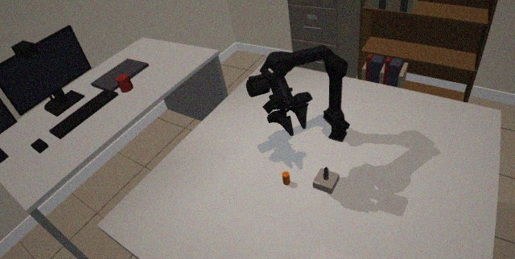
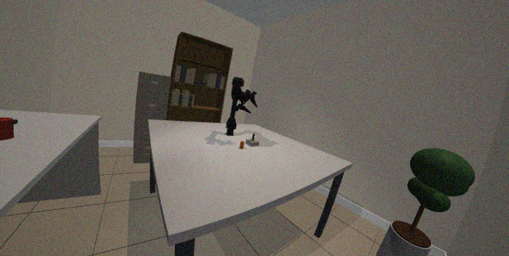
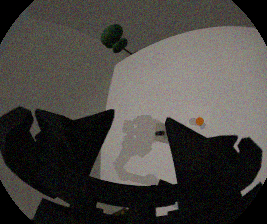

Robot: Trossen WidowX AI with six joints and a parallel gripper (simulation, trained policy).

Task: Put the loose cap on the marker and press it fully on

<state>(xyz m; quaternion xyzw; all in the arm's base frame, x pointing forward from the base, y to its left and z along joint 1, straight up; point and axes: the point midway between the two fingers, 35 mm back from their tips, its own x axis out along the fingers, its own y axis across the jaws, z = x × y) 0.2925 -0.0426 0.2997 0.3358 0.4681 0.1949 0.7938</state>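
My gripper tip is now 250 mm above the orange cap, 60 mm to the left of it and 10 mm short of it. The rest, counted from my gripper tip: dark marker: 210 mm below, 80 mm to the left, 40 mm behind; pale holder block: 260 mm below, 80 mm to the left, 40 mm behind.
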